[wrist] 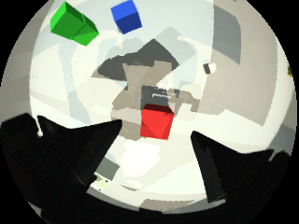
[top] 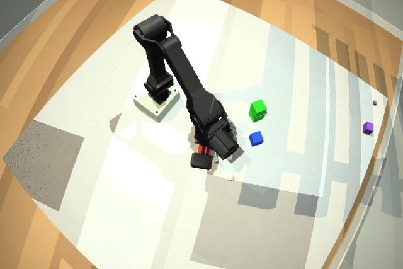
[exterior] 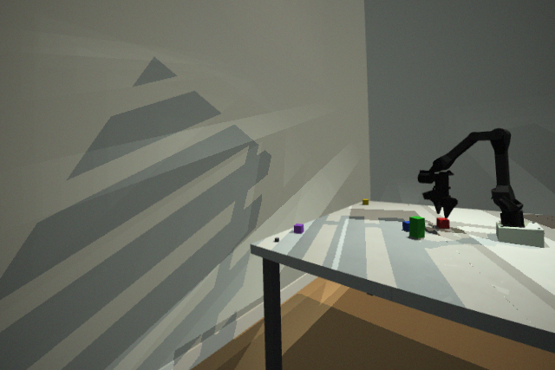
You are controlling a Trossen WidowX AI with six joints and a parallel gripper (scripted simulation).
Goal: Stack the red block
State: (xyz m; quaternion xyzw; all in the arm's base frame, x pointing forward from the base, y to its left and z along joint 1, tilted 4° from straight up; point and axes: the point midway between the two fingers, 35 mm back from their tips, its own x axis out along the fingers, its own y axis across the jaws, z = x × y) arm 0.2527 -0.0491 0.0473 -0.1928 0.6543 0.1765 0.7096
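Now: the red block 3 cm below my gripper tip. The rest, counted from my gripper tip: blue block 11 cm ahead, 15 cm to the left, 4 cm below; tiny white piece 13 cm ahead, 2 cm to the right, 5 cm below; yellow cube 56 cm ahead, 37 cm to the right, 4 cm below.
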